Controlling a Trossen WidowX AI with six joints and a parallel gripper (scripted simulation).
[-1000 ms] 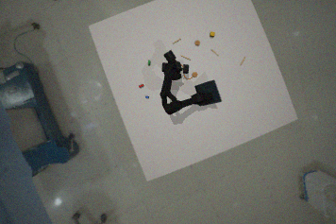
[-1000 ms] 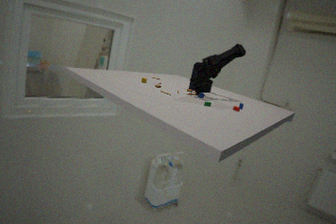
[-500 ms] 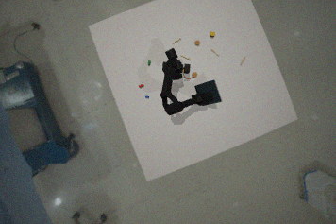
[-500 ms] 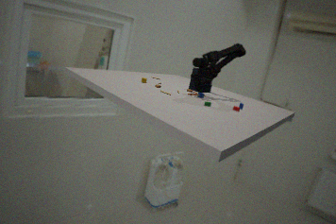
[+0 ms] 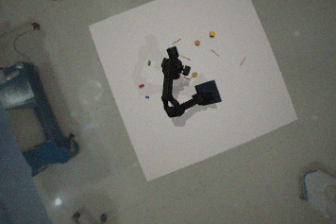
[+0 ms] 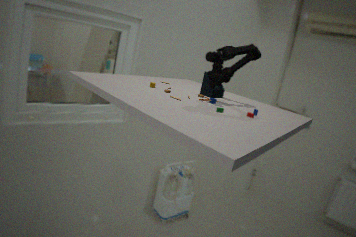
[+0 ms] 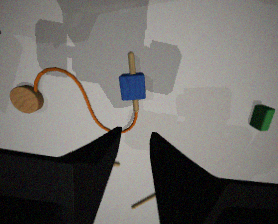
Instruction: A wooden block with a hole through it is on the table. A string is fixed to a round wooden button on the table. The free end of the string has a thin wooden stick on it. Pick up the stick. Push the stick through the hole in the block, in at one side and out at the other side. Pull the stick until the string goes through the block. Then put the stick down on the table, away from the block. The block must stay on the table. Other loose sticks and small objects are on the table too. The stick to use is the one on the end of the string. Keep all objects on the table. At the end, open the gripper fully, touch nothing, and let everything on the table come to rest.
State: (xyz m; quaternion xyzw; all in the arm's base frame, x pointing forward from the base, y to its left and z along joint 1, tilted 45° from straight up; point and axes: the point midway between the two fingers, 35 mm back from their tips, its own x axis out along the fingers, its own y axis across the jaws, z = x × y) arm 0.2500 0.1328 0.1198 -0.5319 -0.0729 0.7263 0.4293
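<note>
The blue cube lies 30 mm behind my gripper tip, 10 mm to the left of it and 80 mm below it. Round my gripper tip: green piece (100 mm ahead, 170 mm to the left, 80 mm below); then round wooden button (70 mm behind, 140 mm to the right, 80 mm below); then thin wooden stick (10 mm behind, 80 mm below).
</note>
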